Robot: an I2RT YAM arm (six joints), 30 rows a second.
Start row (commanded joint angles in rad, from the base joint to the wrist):
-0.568 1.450 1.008 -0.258 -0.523 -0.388
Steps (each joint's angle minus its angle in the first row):
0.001 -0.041 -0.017 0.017 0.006 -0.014
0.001 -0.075 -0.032 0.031 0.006 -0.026
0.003 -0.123 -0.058 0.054 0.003 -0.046
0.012 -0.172 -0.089 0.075 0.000 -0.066
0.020 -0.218 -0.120 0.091 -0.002 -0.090
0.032 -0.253 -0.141 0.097 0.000 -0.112
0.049 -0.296 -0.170 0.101 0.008 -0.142
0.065 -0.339 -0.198 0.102 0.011 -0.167
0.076 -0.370 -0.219 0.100 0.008 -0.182
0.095 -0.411 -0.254 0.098 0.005 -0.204
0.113 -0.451 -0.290 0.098 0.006 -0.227
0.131 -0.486 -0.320 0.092 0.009 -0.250
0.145 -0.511 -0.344 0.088 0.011 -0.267
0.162 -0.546 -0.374 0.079 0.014 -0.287
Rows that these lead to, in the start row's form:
-0.567 1.409 0.991 -0.241 -0.517 -0.402
-0.567 1.375 0.976 -0.227 -0.517 -0.414
-0.565 1.327 0.950 -0.204 -0.520 -0.434
-0.556 1.278 0.919 -0.183 -0.523 -0.454
-0.548 1.232 0.888 -0.167 -0.525 -0.478
-0.536 1.197 0.867 -0.161 -0.523 -0.500
-0.519 1.154 0.838 -0.157 -0.515 -0.530
-0.503 1.111 0.810 -0.156 -0.512 -0.555
-0.492 1.080 0.789 -0.158 -0.515 -0.570
-0.473 1.039 0.754 -0.160 -0.518 -0.592
-0.455 0.999 0.718 -0.160 -0.517 -0.615
-0.437 0.964 0.688 -0.166 -0.514 -0.638
-0.423 0.939 0.664 -0.170 -0.512 -0.655
-0.406 0.904 0.634 -0.179 -0.509 -0.675

